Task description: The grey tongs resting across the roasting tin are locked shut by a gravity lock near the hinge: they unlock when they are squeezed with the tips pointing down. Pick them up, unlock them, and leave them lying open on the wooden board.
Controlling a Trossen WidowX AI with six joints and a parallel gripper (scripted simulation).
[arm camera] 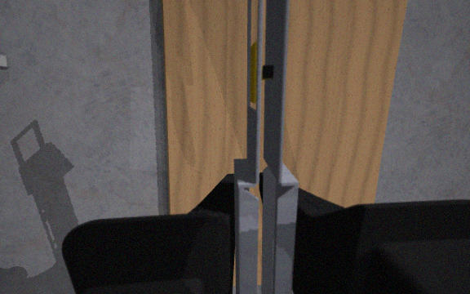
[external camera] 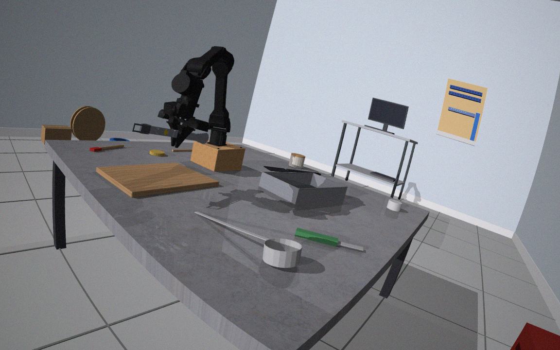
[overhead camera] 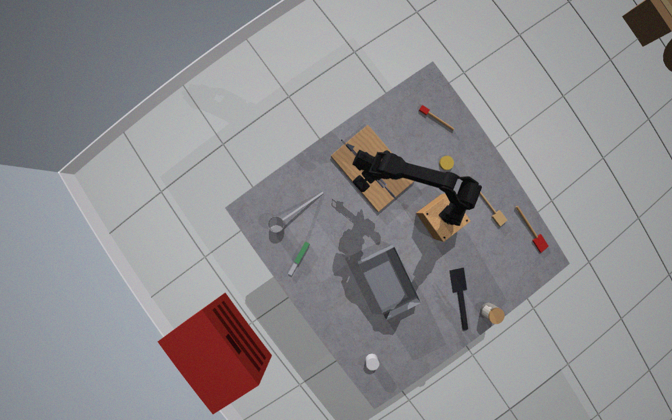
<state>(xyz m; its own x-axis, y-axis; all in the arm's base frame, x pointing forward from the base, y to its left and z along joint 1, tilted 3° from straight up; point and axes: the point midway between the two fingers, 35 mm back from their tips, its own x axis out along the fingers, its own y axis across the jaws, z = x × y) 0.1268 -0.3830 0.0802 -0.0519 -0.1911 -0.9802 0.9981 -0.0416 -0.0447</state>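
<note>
Now: gripper tip 5 cm past the wooden board and 11 cm above it. The rest, counted from my gripper tip: black spatula: 8 cm ahead, 77 cm to the left, 12 cm below; then grey roasting tin: 29 cm ahead, 44 cm to the left, 9 cm below; then green-handled tool: 53 cm ahead, 5 cm to the left, 11 cm below.
</note>
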